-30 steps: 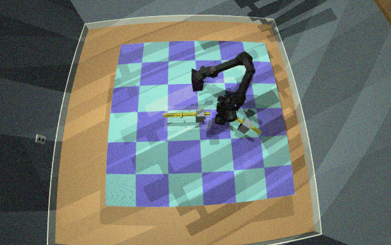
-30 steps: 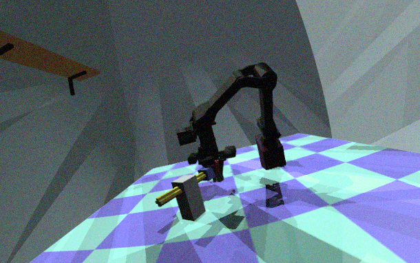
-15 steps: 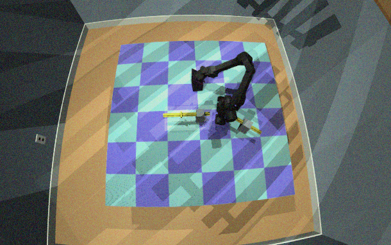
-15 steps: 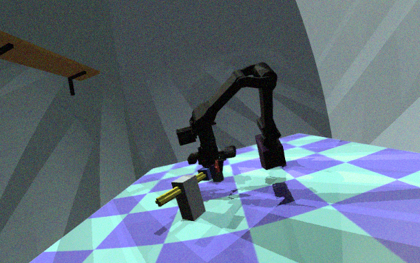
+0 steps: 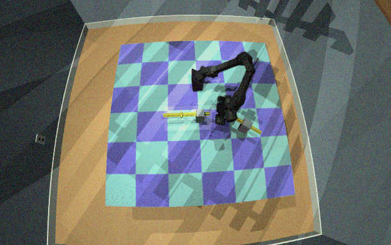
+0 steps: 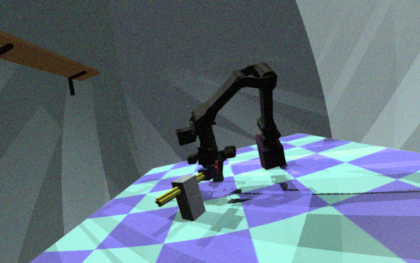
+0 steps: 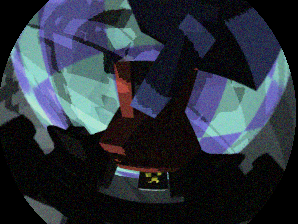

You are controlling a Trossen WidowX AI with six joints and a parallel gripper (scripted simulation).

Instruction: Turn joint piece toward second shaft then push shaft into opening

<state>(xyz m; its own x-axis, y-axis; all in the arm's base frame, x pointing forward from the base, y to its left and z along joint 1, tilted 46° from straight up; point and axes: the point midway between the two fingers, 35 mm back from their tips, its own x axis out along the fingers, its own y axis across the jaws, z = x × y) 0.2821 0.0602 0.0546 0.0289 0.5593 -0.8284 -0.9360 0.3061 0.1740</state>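
Right now the reddish joint piece is 10 mm ahead of my gripper tip, 30 mm to the left of it and 40 mm above it.
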